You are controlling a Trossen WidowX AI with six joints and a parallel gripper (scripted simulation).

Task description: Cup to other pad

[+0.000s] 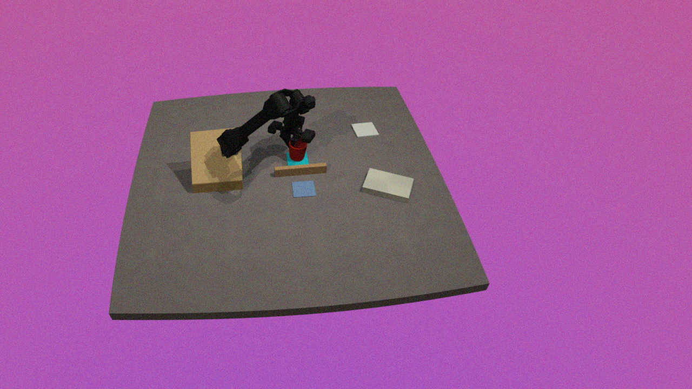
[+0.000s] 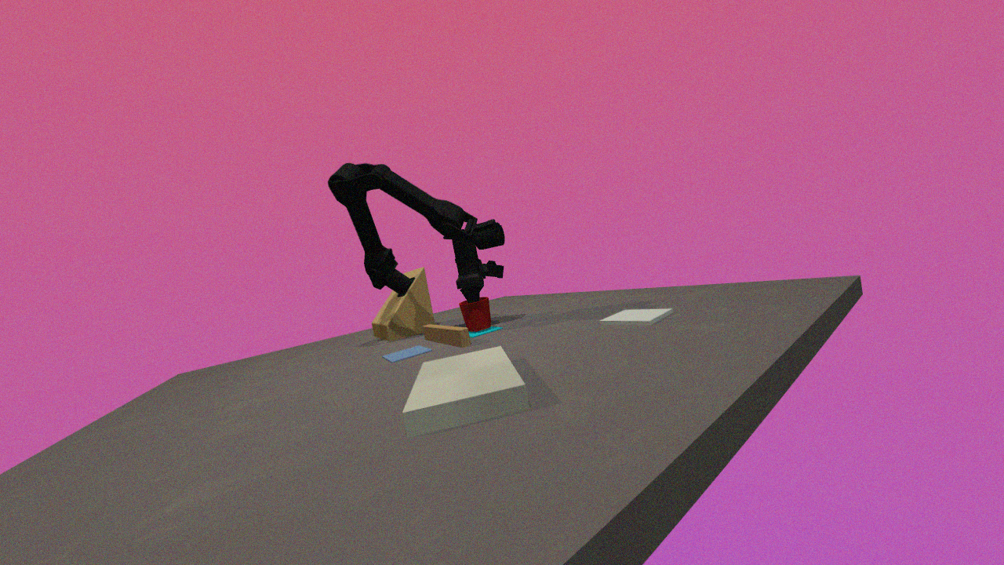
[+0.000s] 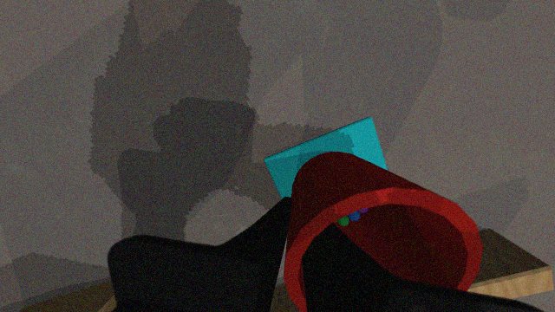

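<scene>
The red cup is 3 cm ahead of my gripper tip and 2 cm to the right of it. Also, from my gripper tip: white tile: 35 cm ahead, 14 cm to the left, 4 cm below; then cyan pad: 2 cm ahead, 2 cm to the right, 5 cm below; then wooden bar: 2 cm ahead, 11 cm to the right, 3 cm below.
</scene>
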